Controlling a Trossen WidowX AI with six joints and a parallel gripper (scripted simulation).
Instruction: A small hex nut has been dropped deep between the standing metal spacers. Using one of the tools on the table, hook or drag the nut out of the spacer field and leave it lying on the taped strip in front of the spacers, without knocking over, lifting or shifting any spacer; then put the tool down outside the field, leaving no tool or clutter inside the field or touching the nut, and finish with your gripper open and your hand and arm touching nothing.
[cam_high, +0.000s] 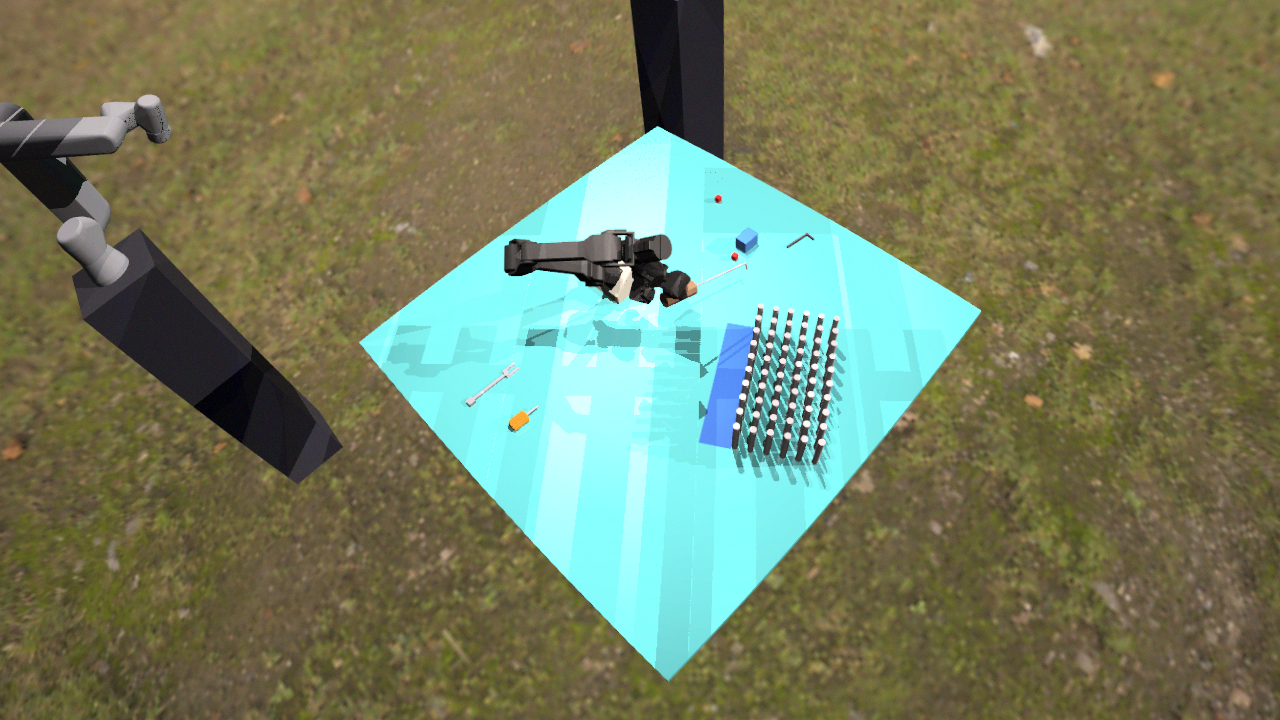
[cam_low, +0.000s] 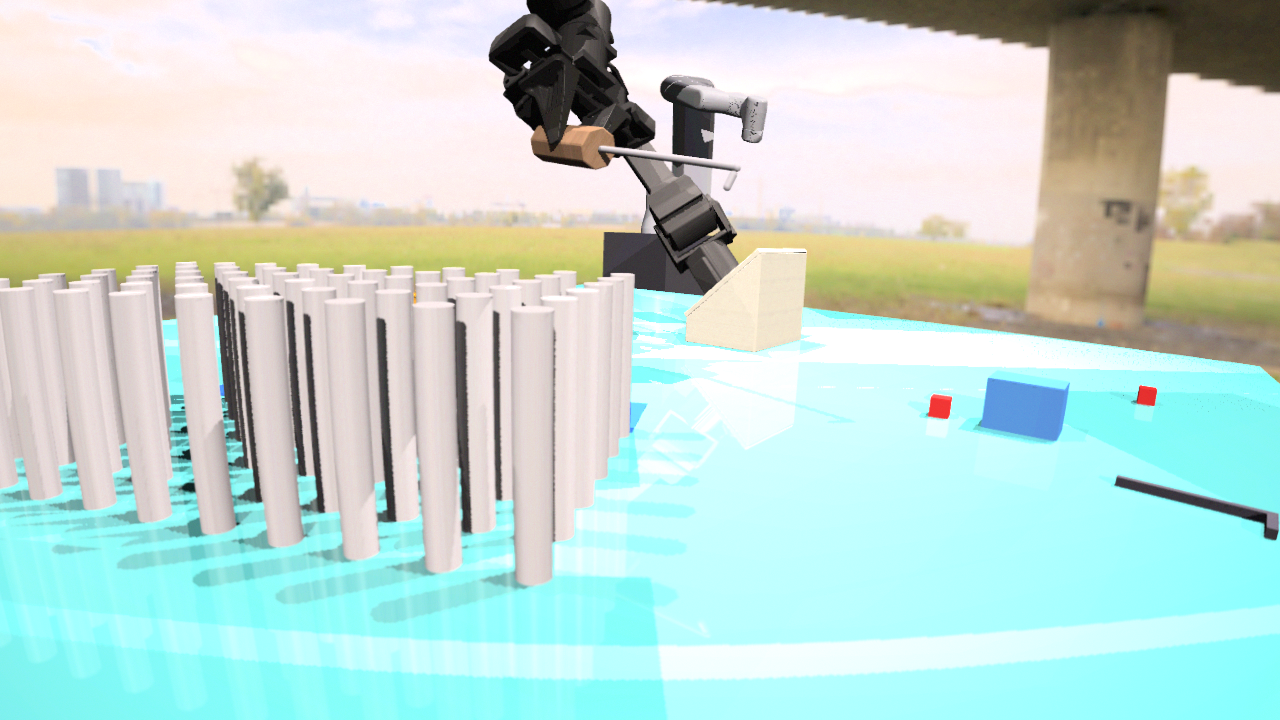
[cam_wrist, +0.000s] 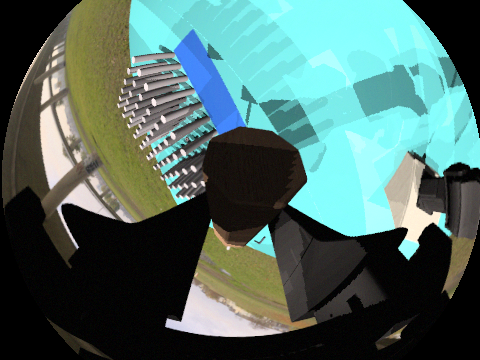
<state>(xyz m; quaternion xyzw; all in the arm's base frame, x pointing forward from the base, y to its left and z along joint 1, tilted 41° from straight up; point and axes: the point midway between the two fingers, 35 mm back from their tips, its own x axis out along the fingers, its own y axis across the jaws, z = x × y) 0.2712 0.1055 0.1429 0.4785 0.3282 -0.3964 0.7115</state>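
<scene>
Right now my gripper tip is 210 mm above the blue taped strip, 170 mm short of it and 10 mm to the left of it. From my gripper tip the other things lie so: blue cube: 390 mm to the left, 190 mm below, 110 mm behind; then wooden-handled hook tool: 100 mm to the left, 20 mm ahead, 10 mm below; then tiny grey hex nut: 290 mm ahead, 200 mm below, 110 mm to the left.
</scene>
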